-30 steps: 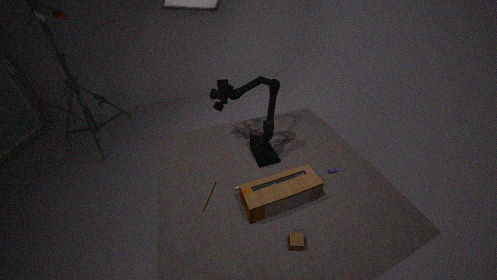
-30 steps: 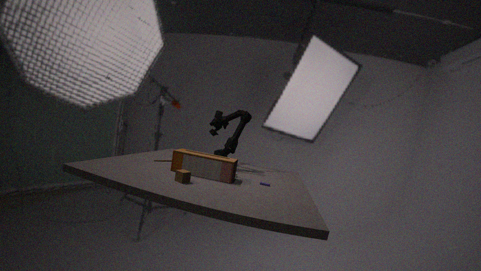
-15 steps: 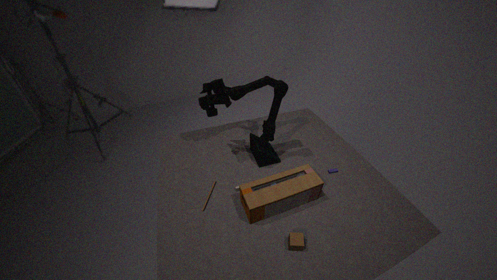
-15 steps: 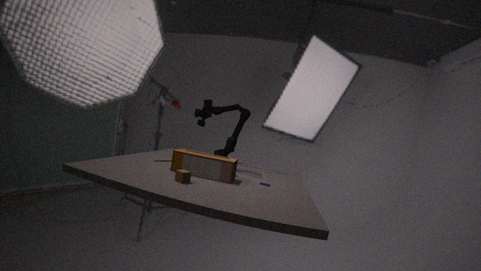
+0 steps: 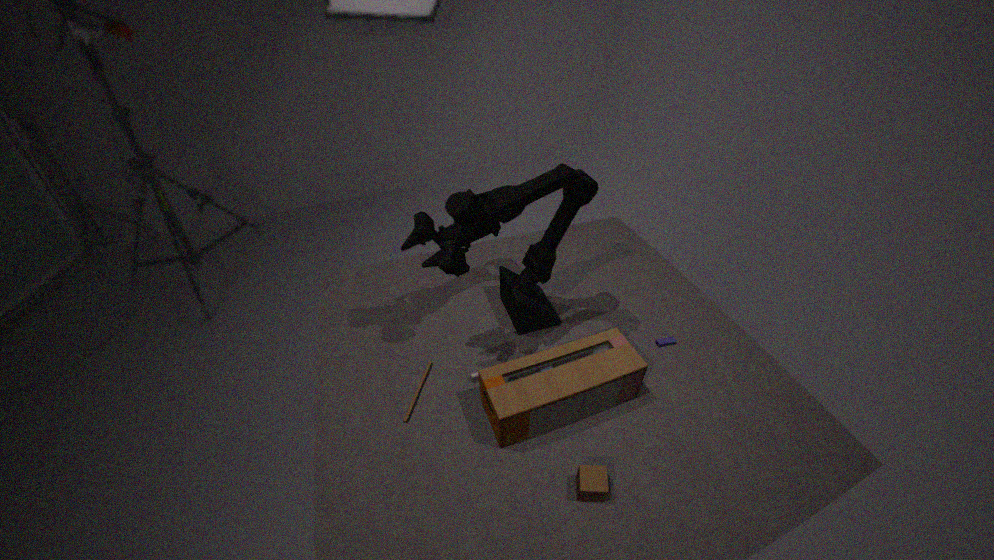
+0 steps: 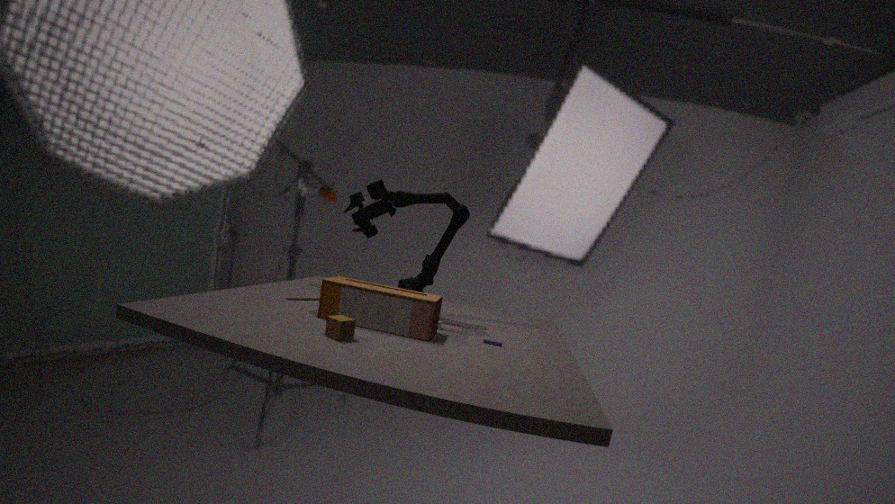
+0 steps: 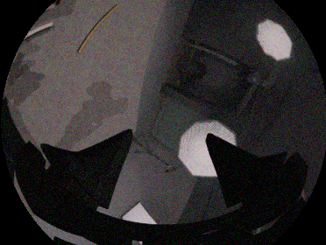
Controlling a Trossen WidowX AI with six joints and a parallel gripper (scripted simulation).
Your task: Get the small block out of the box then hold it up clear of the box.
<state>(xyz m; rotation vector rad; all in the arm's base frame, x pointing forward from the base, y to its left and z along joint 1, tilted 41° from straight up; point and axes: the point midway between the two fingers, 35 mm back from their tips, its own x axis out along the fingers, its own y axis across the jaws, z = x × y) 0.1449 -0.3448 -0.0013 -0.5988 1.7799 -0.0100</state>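
Now: the long tan box 320 mm to the left of my gripper tip, 270 mm below it and 200 mm ahead of it. From my gripper tip the other things lie so: tan cube: 480 mm ahead, 330 mm to the left, 300 mm below; thin wooden stick: 320 mm below, 150 mm ahead, 40 mm to the right.
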